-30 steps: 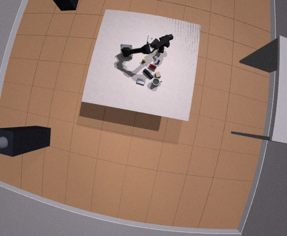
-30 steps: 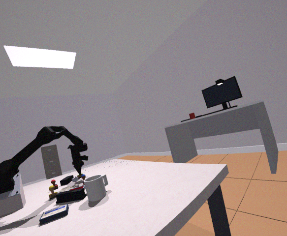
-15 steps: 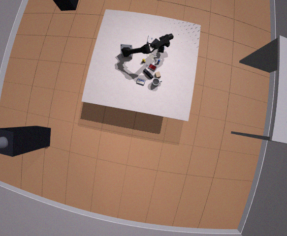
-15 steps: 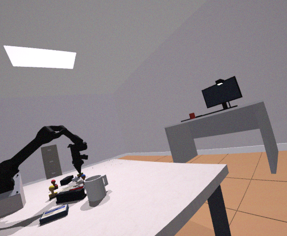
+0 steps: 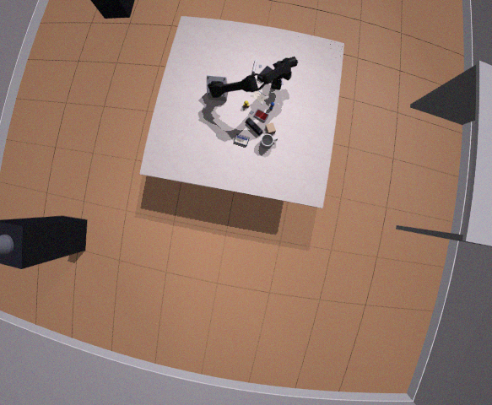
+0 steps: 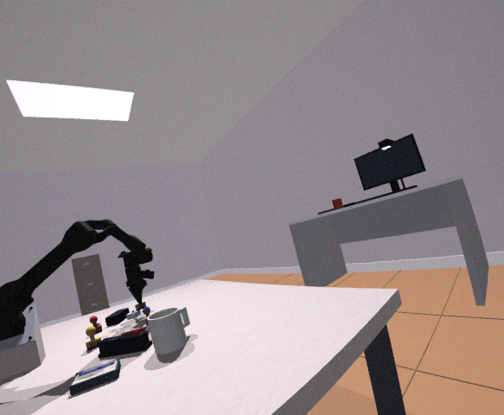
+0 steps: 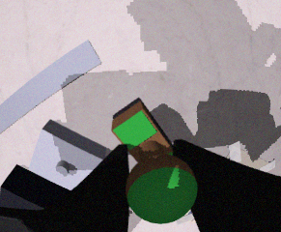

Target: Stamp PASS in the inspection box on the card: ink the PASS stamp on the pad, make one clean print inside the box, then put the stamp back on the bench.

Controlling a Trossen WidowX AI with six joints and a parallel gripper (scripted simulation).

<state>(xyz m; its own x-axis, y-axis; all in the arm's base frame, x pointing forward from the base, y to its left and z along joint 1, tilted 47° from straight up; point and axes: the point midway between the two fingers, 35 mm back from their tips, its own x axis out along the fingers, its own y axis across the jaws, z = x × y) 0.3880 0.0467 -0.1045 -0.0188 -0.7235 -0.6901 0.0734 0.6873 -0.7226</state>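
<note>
The red ink pad is 8 cm behind my gripper tip, 23 cm to the right of it and 5 cm below it. Also, from my gripper tip: black block: 8 cm behind, 9 cm to the left, 4 cm below; then grey strip: 2 cm ahead, 10 cm to the left, 6 cm below; then green-knobbed stamp: right at my gripper tip.
</note>
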